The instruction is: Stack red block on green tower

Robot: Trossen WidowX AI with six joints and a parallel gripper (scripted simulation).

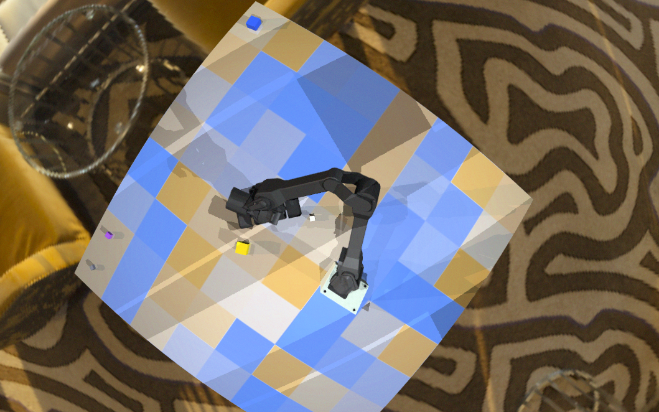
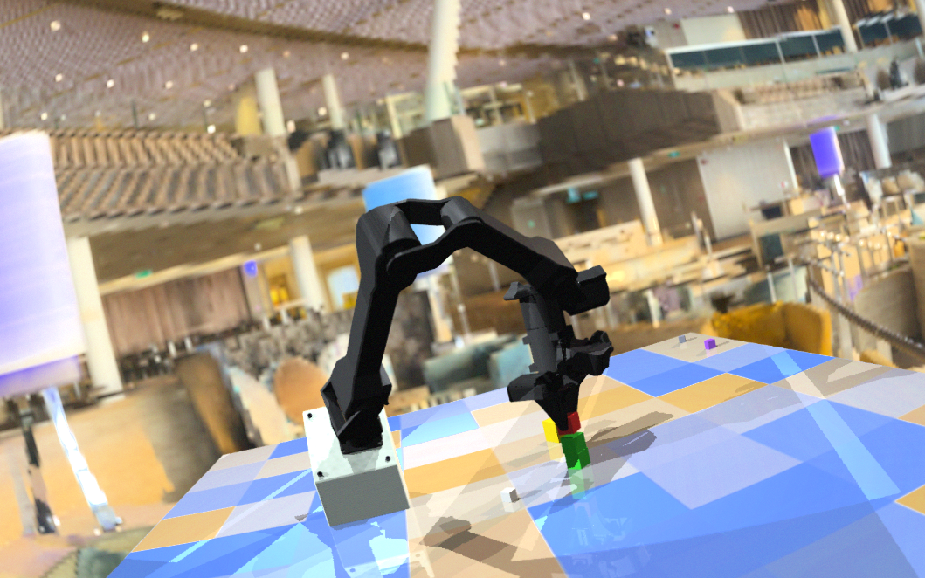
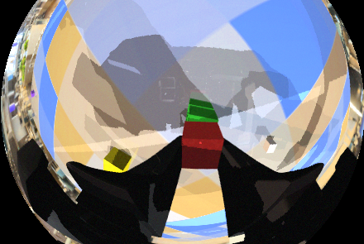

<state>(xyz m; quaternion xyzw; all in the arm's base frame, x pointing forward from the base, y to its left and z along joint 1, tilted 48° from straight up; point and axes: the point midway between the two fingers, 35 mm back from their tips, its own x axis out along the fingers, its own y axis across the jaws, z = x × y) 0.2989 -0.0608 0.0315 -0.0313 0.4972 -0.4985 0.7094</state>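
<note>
Now: gripper tip 110 mm past the white cube, 50 mm to the left of it and 60 mm above it. Also, from my gripper tip: red block: 10 mm above; yellow block: 20 mm ahead, 160 mm to the left, 50 mm below; purple cube: 490 mm ahead, 450 mm to the left, 50 mm below.
</note>
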